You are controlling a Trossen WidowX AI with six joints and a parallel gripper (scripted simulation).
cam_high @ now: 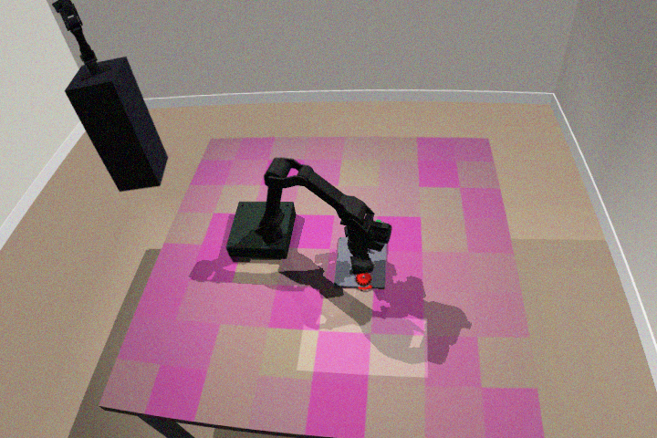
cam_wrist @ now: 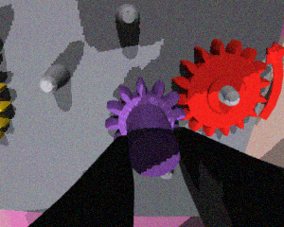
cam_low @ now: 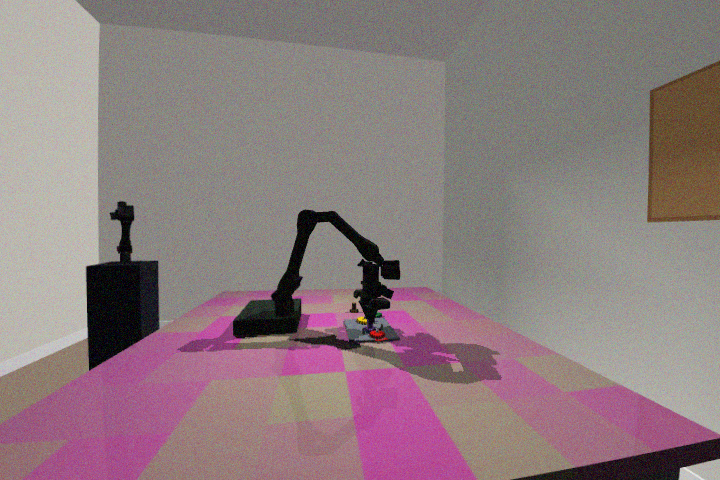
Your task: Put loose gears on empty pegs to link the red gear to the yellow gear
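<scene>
The purple gear is 10 mm below my gripper tip. Round my gripper tip: green gear 180 mm to the left, 90 mm ahead, 30 mm below; yellow gear 100 mm to the left, 20 mm below, 20 mm ahead; red gear 40 mm to the right, 30 mm below, 10 mm ahead.
</scene>
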